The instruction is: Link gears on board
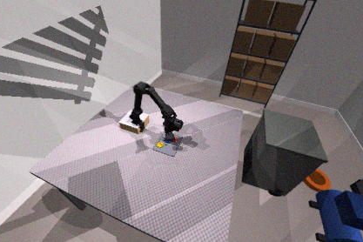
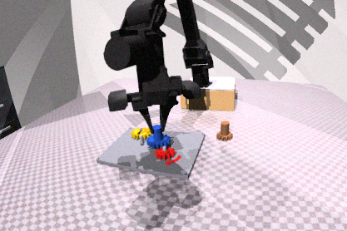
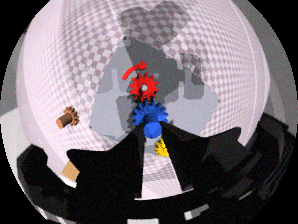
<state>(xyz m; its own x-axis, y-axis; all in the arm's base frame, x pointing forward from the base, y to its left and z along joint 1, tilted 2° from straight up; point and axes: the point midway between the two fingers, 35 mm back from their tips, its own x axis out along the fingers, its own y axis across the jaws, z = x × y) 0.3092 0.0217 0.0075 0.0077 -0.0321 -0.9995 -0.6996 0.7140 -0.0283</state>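
My gripper tip is now 1 cm above the blue gear. The rest, counted from my gripper tip: red gear (3 cm ahead, 3 cm to the left, 3 cm below); then red arrow (4 cm ahead, 6 cm to the left, 3 cm below); then grey board (1 cm ahead, 1 cm to the right, 4 cm below).
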